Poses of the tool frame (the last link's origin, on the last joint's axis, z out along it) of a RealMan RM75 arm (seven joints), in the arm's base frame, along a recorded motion.
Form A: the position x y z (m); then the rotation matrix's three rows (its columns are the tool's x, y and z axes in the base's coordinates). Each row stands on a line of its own.
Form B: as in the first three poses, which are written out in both.
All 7 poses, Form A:
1:
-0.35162, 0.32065, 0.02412
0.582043, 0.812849, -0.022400
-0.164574, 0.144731, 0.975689
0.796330, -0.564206, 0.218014
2:
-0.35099, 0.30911, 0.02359
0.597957, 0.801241, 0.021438
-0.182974, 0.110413, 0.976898
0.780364, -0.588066, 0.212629
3:
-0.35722, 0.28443, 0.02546
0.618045, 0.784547, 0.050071
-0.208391, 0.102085, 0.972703
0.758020, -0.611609, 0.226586
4:
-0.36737, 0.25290, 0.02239
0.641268, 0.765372, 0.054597
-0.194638, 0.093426, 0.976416
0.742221, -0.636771, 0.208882
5:
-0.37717, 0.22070, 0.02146
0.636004, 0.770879, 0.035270
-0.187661, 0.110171, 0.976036
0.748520, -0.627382, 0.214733
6:
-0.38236, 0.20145, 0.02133
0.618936, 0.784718, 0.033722
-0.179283, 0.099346, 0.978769
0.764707, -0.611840, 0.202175
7:
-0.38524, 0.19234, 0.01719
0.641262, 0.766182, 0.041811
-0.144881, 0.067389, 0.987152
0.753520, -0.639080, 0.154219
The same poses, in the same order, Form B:
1: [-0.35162, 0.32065, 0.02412, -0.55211, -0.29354, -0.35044, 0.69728]
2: [-0.35099, 0.30911, 0.02359, -0.56456, -0.27378, -0.35506, 0.69300]
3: [-0.35722, 0.28443, 0.02546, -0.56775, -0.25370, -0.35583, 0.69762]
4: [-0.36737, 0.25290, 0.02239, -0.57857, -0.24662, -0.34431, 0.69706]
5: [-0.37717, 0.22070, 0.02146, -0.57252, -0.25467, -0.34226, 0.70016]
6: [-0.38236, 0.20145, 0.02133, -0.57389, -0.26374, -0.34781, 0.69290]
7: [-0.38524, 0.19234, 0.01719, -0.59575, -0.26072, -0.33375, 0.68244]
